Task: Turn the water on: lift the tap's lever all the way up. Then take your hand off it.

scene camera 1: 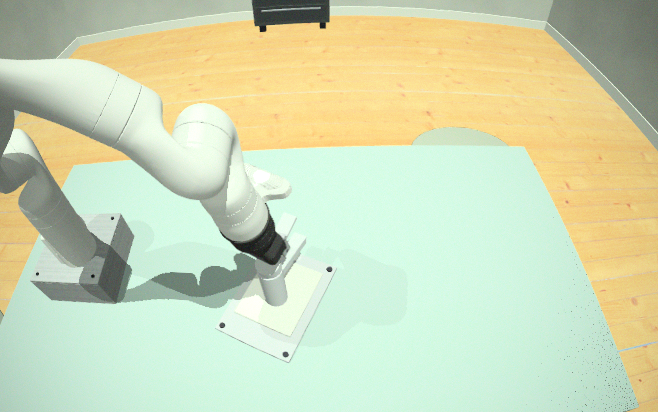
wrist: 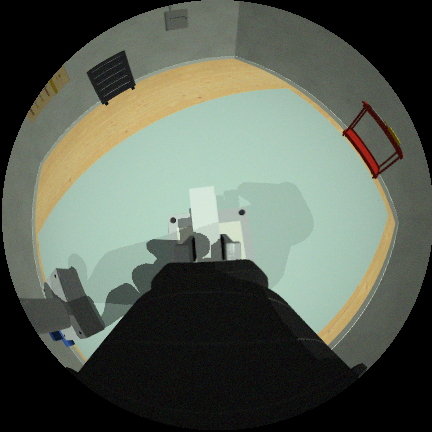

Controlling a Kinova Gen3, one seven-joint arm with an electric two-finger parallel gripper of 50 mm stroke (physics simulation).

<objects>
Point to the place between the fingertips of my gripper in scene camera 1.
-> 278, 247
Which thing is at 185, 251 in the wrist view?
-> My gripper.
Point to a flat lever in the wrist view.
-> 205, 226
</objects>
